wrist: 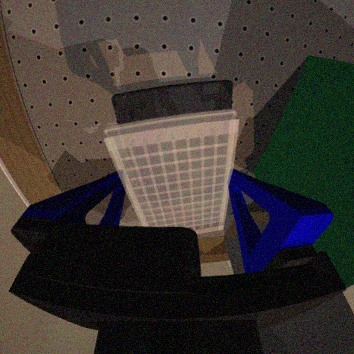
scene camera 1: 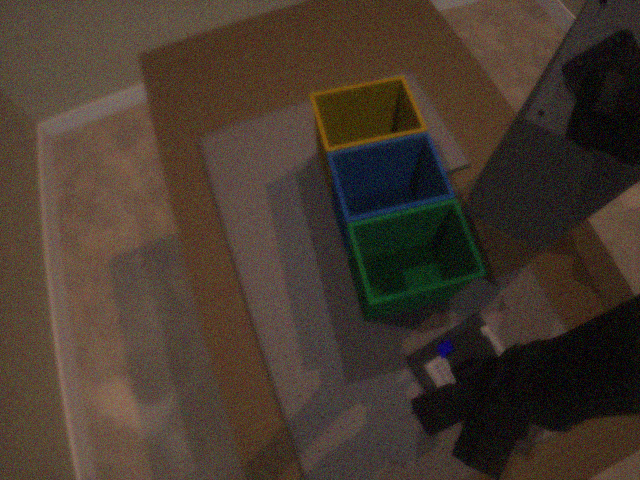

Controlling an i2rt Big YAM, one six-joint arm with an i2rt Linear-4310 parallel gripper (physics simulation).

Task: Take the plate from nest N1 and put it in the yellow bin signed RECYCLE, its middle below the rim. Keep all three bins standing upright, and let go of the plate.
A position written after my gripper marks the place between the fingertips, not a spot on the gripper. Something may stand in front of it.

Note:
In view: my gripper [wrist: 176, 175], a green bin [scene camera 1: 403, 260], a yellow bin [scene camera 1: 365, 113] and a blue bin [scene camera 1: 375, 179].
The green bin shows as well in the wrist view [wrist: 302, 155]. The wrist view misses the yellow bin: it is out of frame.

